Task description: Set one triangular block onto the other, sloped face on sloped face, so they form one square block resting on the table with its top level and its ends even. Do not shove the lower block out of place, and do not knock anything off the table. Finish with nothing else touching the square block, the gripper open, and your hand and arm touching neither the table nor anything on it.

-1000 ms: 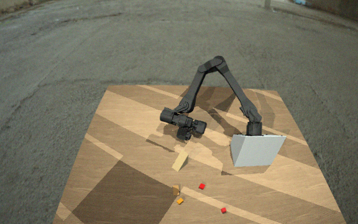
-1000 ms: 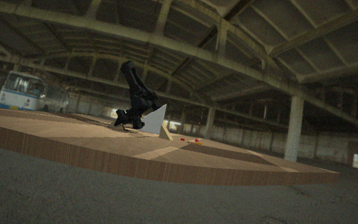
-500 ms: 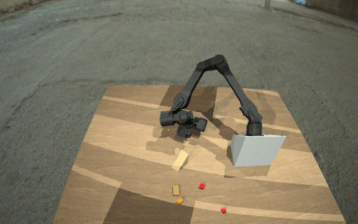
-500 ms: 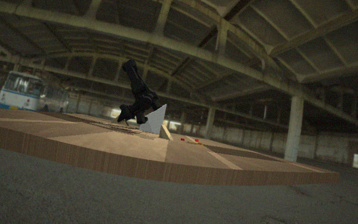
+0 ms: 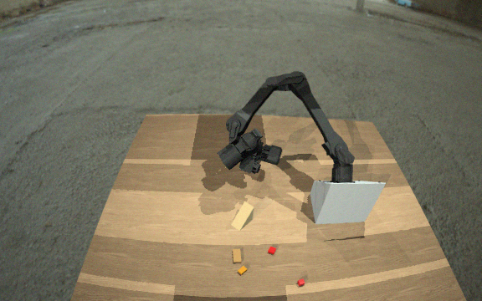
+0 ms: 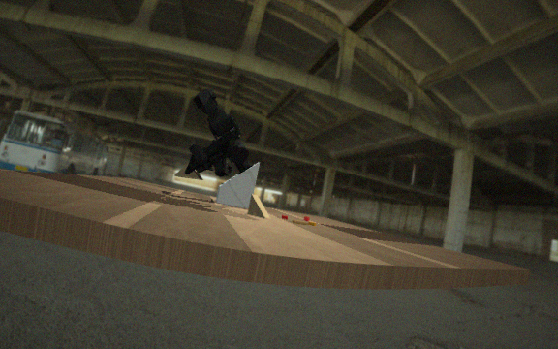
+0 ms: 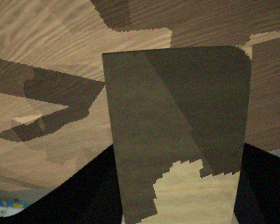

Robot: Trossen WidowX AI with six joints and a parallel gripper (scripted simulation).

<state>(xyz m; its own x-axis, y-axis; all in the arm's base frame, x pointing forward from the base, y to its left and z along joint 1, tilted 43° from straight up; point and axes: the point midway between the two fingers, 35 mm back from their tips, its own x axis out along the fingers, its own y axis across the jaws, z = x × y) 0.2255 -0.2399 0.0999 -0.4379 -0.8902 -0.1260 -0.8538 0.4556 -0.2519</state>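
The small tan block lies 38 cm to the left of my gripper tip, 13 cm ahead of it and 8 cm below it. Also, from my gripper tip: tan triangular block (1 cm above); orange cube (44 cm to the left, 12 cm ahead, 8 cm below).
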